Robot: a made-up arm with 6 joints. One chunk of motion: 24 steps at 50 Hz.
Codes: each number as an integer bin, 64 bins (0 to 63) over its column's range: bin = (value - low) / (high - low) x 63, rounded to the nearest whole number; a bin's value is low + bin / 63 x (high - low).
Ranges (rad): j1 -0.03..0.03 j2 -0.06..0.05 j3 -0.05..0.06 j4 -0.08..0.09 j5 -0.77..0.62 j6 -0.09..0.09
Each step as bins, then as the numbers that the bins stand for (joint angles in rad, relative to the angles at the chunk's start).
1 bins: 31 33 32 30 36 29
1 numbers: -0.0005 -0.0024 0.0059 0.0010 0.0243 -0.0071
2 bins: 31 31 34 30 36 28
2 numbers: -0.0005 -0.0059 0.0094 0.0010 0.0243 -0.0100
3 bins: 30 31 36 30 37 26
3 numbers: -0.0014 -0.0059 0.0129 0.0010 0.0463 -0.0157
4 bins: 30 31 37 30 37 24
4 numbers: -0.0014 -0.0059 0.0146 0.0010 0.0463 -0.0214
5 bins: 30 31 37 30 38 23
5 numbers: -0.0014 -0.0059 0.0146 0.0010 0.0684 -0.0243
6 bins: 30 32 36 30 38 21
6 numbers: -0.0014 -0.0041 0.0129 0.0010 0.0684 -0.0300
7 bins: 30 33 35 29 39 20
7 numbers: -0.0014 -0.0024 0.0111 -0.0017 0.0905 -0.0329
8 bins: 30 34 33 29 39 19
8 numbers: -0.0014 -0.0006 0.0076 -0.0017 0.0905 -0.0357
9 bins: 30 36 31 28 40 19
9 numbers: -0.0014 0.0029 0.0041 -0.0044 0.1125 -0.0357
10 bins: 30 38 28 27 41 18
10 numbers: -0.0014 0.0063 -0.0011 -0.0071 0.1346 -0.0386
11 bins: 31 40 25 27 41 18
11 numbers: -0.0005 0.0098 -0.0063 -0.0071 0.1346 -0.0386
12 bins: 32 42 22 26 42 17
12 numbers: 0.0005 0.0133 -0.0116 -0.0098 0.1567 -0.0414
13 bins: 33 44 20 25 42 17
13 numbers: 0.0014 0.0168 -0.0151 -0.0125 0.1567 -0.0414
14 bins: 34 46 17 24 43 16
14 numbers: 0.0024 0.0203 -0.0203 -0.0152 0.1787 -0.0443
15 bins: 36 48 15 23 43 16
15 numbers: 0.0043 0.0238 -0.0238 -0.0179 0.1787 -0.0443
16 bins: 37 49 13 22 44 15
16 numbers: 0.0052 0.0256 -0.0273 -0.0206 0.2008 -0.0471
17 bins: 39 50 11 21 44 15
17 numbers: 0.0071 0.0273 -0.0308 -0.0233 0.2008 -0.0471
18 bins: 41 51 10 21 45 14
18 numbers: 0.0090 0.0290 -0.0325 -0.0233 0.2229 -0.0500
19 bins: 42 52 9 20 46 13
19 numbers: 0.0100 0.0308 -0.0343 -0.0260 0.2449 -0.0529
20 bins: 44 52 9 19 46 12
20 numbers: 0.0119 0.0308 -0.0343 -0.0287 0.2449 -0.0557
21 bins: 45 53 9 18 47 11
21 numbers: 0.0129 0.0325 -0.0343 -0.0314 0.2670 -0.0586
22 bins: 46 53 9 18 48 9
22 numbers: 0.0138 0.0325 -0.0343 -0.0314 0.2890 -0.0643
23 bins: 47 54 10 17 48 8
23 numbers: 0.0148 0.0343 -0.0325 -0.0341 0.2890 -0.0671
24 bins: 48 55 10 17 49 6
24 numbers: 0.0157 0.0360 -0.0325 -0.0341 0.3111 -0.0729
